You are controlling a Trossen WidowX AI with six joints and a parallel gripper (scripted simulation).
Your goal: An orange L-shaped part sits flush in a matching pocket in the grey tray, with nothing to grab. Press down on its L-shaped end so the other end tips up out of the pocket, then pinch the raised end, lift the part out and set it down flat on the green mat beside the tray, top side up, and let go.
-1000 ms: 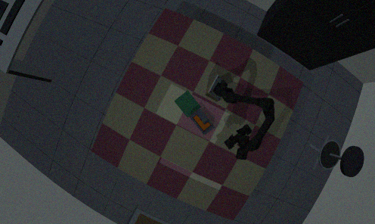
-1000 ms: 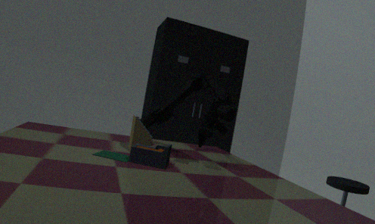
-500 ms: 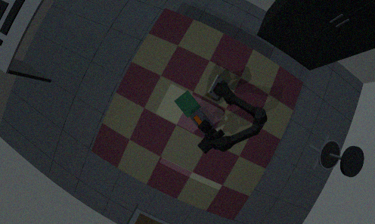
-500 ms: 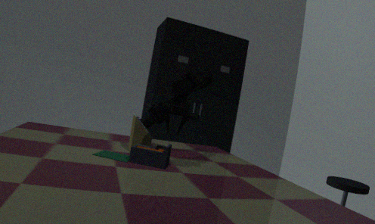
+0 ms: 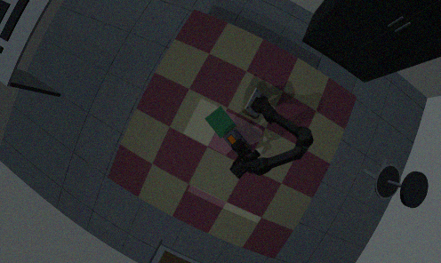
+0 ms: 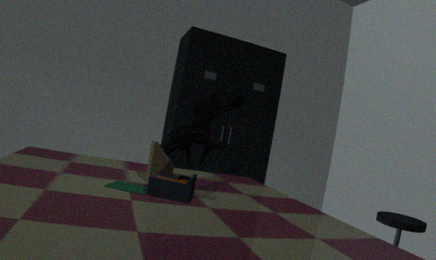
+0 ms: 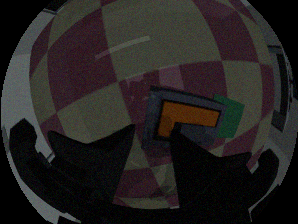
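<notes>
Right now the orange L-shaped part is 8 cm below my gripper tip, 5 cm to the right of it and 3 cm behind it. Round my gripper tip: green mat: 21 cm to the right, 14 cm below, 8 cm behind.
</notes>
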